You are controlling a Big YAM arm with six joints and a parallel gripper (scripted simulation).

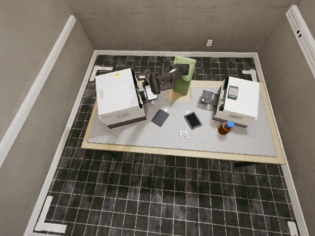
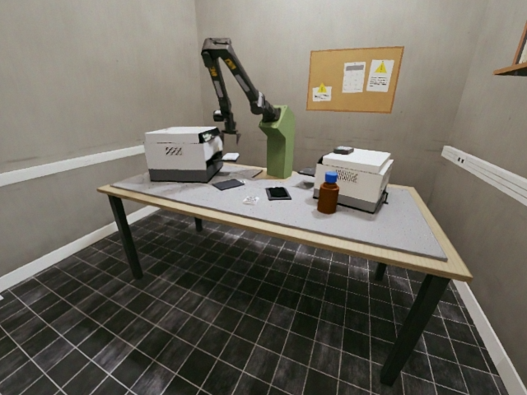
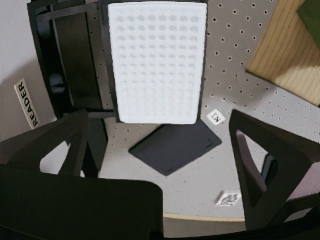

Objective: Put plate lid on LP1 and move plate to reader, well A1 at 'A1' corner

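The white well plate is 9 cm below my hand. Also, from my hand: brown capped bottle: 69 cm to the left, 33 cm ahead, 10 cm below; dark flat lid: 41 cm to the left, 23 cm ahead, 20 cm below.
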